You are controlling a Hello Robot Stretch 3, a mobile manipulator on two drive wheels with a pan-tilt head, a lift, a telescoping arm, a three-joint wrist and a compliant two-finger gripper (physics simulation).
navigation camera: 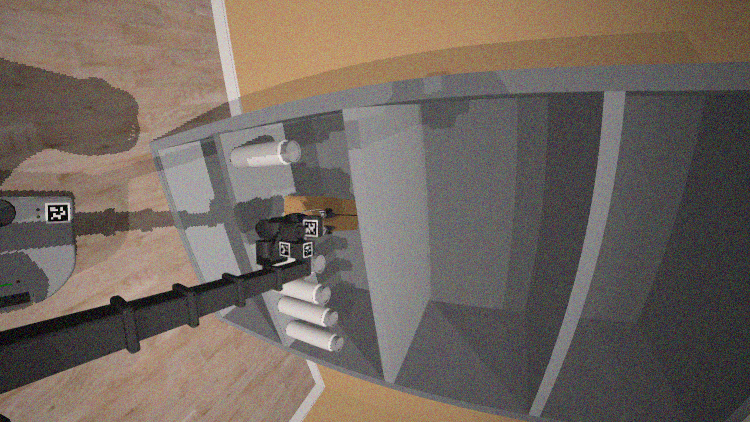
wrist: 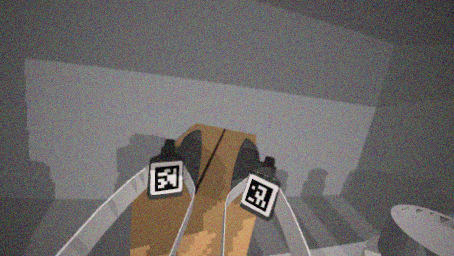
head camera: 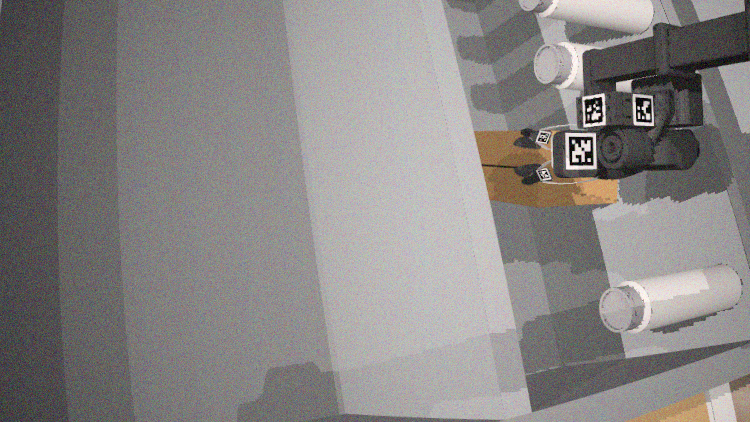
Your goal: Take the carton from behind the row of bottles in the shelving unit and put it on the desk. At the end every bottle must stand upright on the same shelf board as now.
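Frame: origin at the robot's base, x ahead, y right, z down, level; centimetres.
Seen in the pictures: gripper, between the fingertips: (navigation camera: pixel 332 220) (wrist: pixel 220 152) (head camera: pixel 519 157).
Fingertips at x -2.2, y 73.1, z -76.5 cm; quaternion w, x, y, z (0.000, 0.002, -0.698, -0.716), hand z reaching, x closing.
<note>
Pixels of each thing's top centre, then the offset from my fingertips to it. "*": a spot on its surface instead. Level surfaces: height alone.
- orange-brown carton, centre of its top: (wrist: pixel 215 149) (head camera: pixel 492 165) (navigation camera: pixel 342 214) dy +14.1, dx +0.9, dz +5.1 cm
- white bottle, centre of its top: (head camera: pixel 615 310) (navigation camera: pixel 293 151) dy -19.5, dx +19.2, dz -0.4 cm
- light grey shelf board, height of its surface: dz -22.6 cm
- unit's grey side panel, a spot on its surface: (navigation camera: pixel 451 83) * dy -27.6, dx +27.5, dz -41.1 cm
The orange-brown carton (head camera: pixel 587 194) (navigation camera: pixel 298 203) (wrist: pixel 155 220) stands on the shelf board behind the row of bottles, with a dark line along its top. My gripper (head camera: pixel 526 155) (navigation camera: pixel 329 220) (wrist: pixel 220 152) is partly open. In the head and wrist views its fingertips overlap the carton's top face, and their gap is narrower than the carton. They do not enclose its sides. One white bottle (head camera: pixel 676 298) (navigation camera: pixel 259 153) stands upright on one side of the arm. On the other side are several upright bottles, including a bottle (head camera: pixel 558 65) partly hidden by the wrist. No desk is recognisable.
A light grey shelf board (head camera: pixel 388 209) (navigation camera: pixel 390 183) lies above the carton's compartment. The unit's grey side panel (navigation camera: pixel 451 83) runs beside the lone bottle. My dark telescoping arm (head camera: pixel 702 44) (navigation camera: pixel 157 309) reaches in past the bottles. My base (navigation camera: pixel 47 246) is outside on the wooden floor.
</note>
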